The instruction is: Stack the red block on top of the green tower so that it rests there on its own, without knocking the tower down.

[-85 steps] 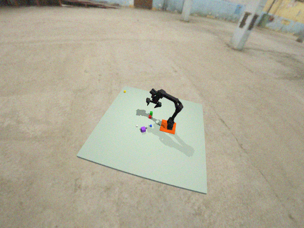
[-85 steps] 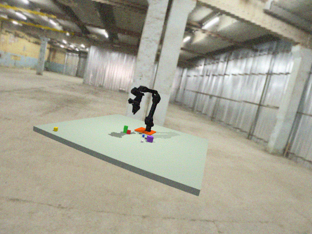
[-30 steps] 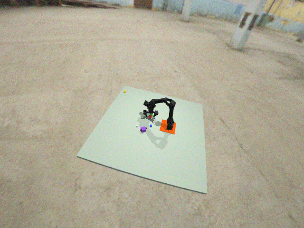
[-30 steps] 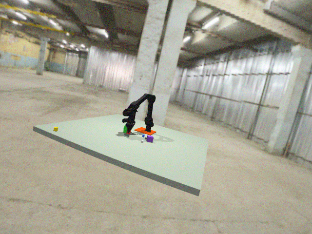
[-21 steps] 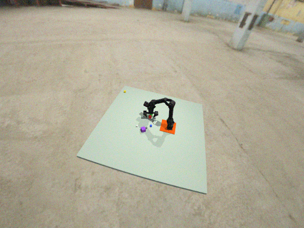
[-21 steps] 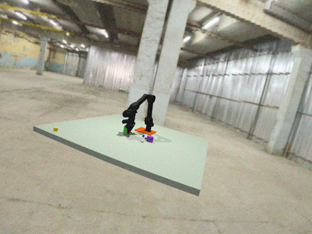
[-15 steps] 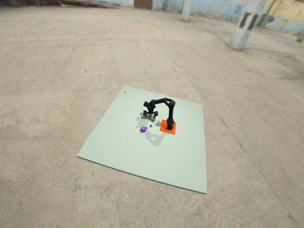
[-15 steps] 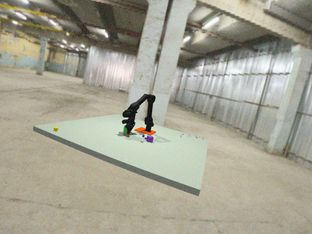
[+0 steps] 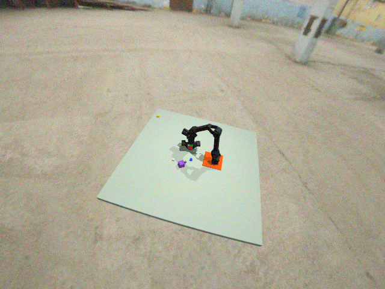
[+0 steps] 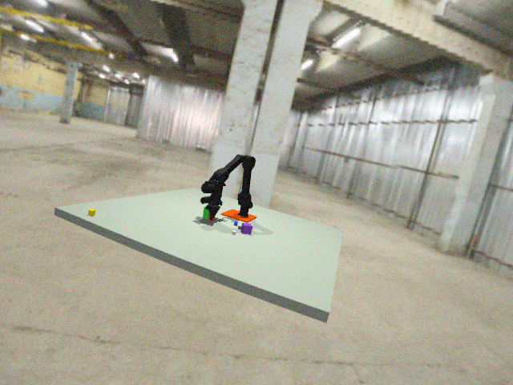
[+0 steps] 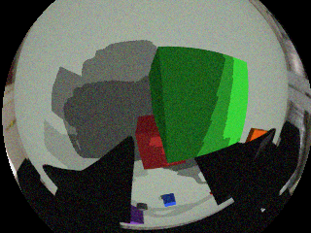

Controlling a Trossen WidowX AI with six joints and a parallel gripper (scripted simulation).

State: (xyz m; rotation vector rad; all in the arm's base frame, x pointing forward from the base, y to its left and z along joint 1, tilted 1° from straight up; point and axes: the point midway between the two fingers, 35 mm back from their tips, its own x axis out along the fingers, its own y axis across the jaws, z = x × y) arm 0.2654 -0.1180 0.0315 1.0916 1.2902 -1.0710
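Now: gripper tip 140 mm to the right of the small blue cube and 30 mm past it. Round my gripper tip: small white cube 180 mm to the left, 140 mm ahead; purple cube 220 mm to the left, 50 mm ahead, 20 mm above; red block 10 mm above.
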